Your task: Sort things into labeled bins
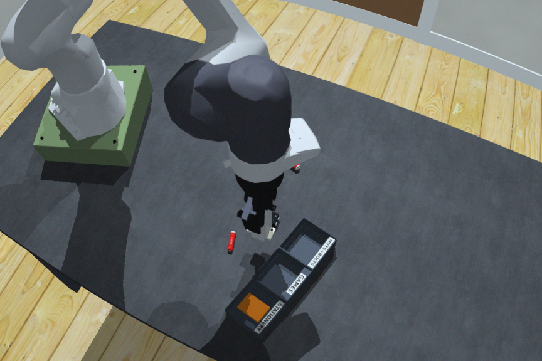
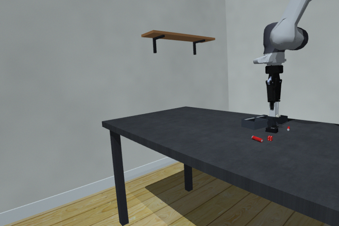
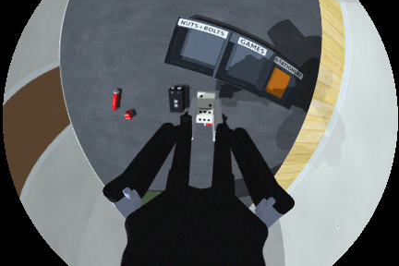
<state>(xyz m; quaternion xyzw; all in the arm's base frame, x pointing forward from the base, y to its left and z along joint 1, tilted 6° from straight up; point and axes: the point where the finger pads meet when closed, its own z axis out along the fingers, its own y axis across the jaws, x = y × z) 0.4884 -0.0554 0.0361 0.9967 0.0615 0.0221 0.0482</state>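
The white domino lies 30 mm below my hand. Round my hand: bin tray: 80 mm below, 80 mm ahead, 50 mm to the right; black 9V battery: 90 mm below, 60 mm to the left, 10 mm behind; orange block: 130 mm to the right, 80 mm below, 60 mm ahead.
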